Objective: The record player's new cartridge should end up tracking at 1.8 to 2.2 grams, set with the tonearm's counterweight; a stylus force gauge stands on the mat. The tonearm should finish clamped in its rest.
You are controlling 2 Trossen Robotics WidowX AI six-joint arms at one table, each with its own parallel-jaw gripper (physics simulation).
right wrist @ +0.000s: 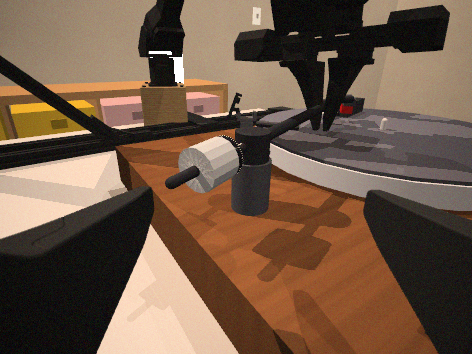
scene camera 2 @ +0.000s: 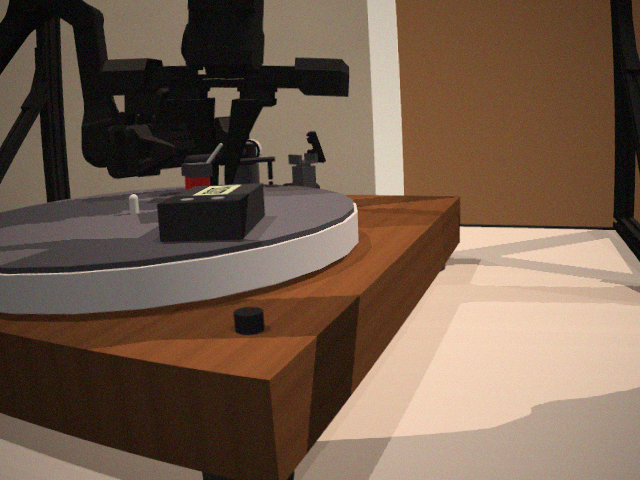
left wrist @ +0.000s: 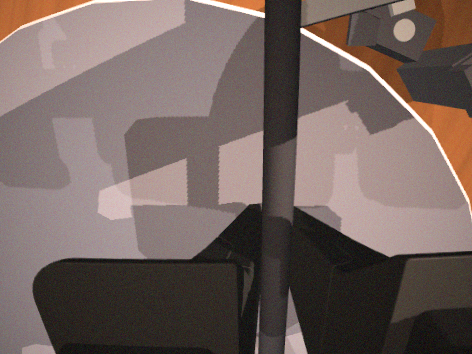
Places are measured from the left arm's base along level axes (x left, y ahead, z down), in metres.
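Pixels of known places: left gripper, fingertip midpoint: (right wrist: 320, 130); right gripper, fingertip midpoint: (right wrist: 259, 199); left arm's base, link origin: (right wrist: 163, 84).
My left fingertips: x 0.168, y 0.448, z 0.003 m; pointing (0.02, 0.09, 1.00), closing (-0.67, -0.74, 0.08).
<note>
Ahead of a thing's pixels: the offset from my left fingertips to its top centre. "pt": to the spot under its first point.
The tonearm (left wrist: 279, 175) (right wrist: 296, 122) reaches from its pivot over the platter, between the fingertips of my left gripper (left wrist: 269, 215) (right wrist: 320, 130), which is shut on its tube. The red cartridge {pt dy -0.063, dx +0.070, dz -0.016 m} (scene camera 2: 197, 182) (right wrist: 346, 108) is at its front end, above the mat and behind the gauge in scene camera 2. The black force gauge {dy -0.104, dx +0.084, dz -0.016 m} (scene camera 2: 209, 212) with a pale yellow display stands on the mat; its reading is not legible. The silver counterweight {dy +0.118, dx -0.135, dz -0.030 m} (right wrist: 210, 164) is on the rear stub. The arm rest (scene camera 2: 303, 174) has its clip tipped up, apart from the tube. My right gripper (right wrist: 259, 199) is open behind the counterweight, with nothing between its fingers.
The wooden plinth (scene camera 2: 289, 330) (right wrist: 200, 235) carries the platter (scene camera 2: 310, 253) (right wrist: 320, 175), with a white spindle {dy -0.010, dx +0.086, dz -0.005 m} (scene camera 2: 134, 204) (right wrist: 384, 124). A black knob {dy -0.190, dx +0.144, dz +0.023 m} (scene camera 2: 249, 320) is at the front corner. Yellow and pink drawers (right wrist: 52, 119) stand at the back left in the right wrist view.
</note>
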